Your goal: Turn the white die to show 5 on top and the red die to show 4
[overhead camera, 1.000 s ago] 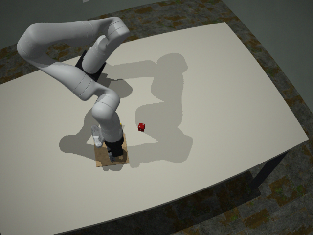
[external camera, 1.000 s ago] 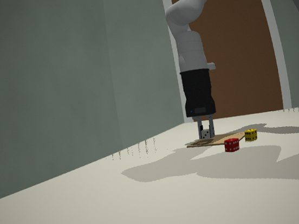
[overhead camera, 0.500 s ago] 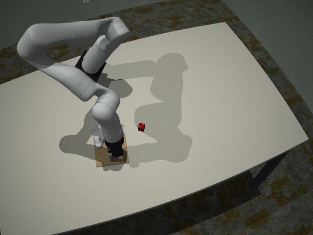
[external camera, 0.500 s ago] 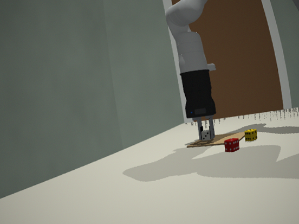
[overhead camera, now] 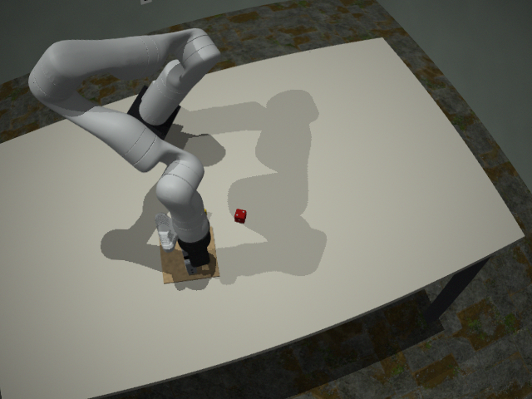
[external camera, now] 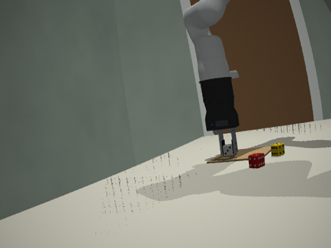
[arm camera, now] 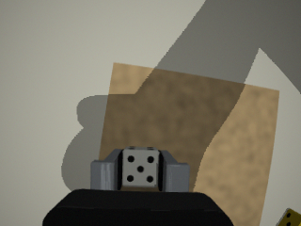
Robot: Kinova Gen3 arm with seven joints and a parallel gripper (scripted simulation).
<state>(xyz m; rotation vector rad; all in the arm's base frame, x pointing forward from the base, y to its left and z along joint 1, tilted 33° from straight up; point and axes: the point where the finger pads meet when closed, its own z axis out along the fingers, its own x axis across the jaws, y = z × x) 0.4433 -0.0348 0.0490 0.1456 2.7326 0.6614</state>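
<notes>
Now: hand 10 mm above the white die. The rest, counted from my hand: red die 100 mm behind, 160 mm to the left, 10 mm below; then brown mat 40 mm behind, 20 mm below; then yellow die 130 mm behind, 60 mm to the left, 10 mm below.
</notes>
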